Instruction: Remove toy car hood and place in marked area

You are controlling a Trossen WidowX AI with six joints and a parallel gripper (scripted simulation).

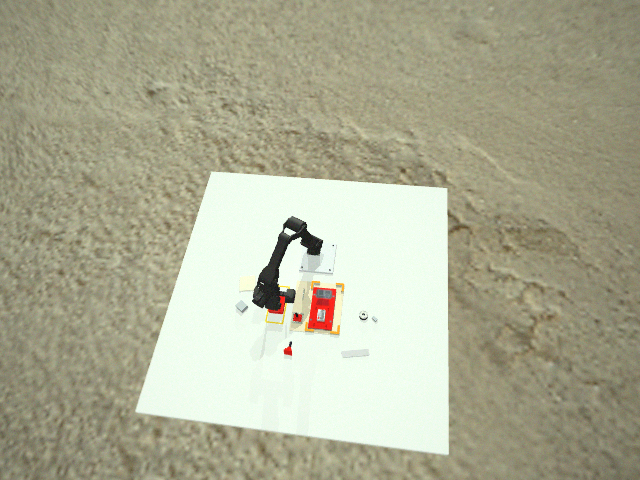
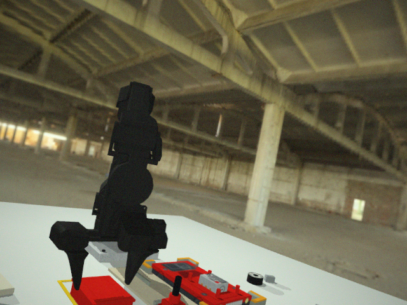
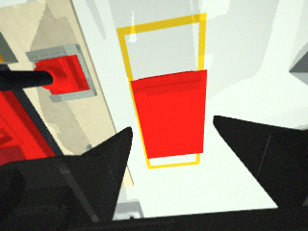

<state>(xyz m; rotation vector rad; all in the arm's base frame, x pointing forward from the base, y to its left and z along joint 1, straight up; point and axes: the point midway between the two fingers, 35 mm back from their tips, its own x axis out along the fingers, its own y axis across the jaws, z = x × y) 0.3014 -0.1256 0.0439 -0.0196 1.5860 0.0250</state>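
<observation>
Right now the red hood is 1 cm below my gripper tip. The rest, counted from my gripper tip: grey cube 16 cm to the right, 4 cm ahead, 1 cm below; then black wheel 40 cm to the left, 2 cm below, 1 cm ahead; then white plate 17 cm to the right, 8 cm behind, 2 cm below.
</observation>
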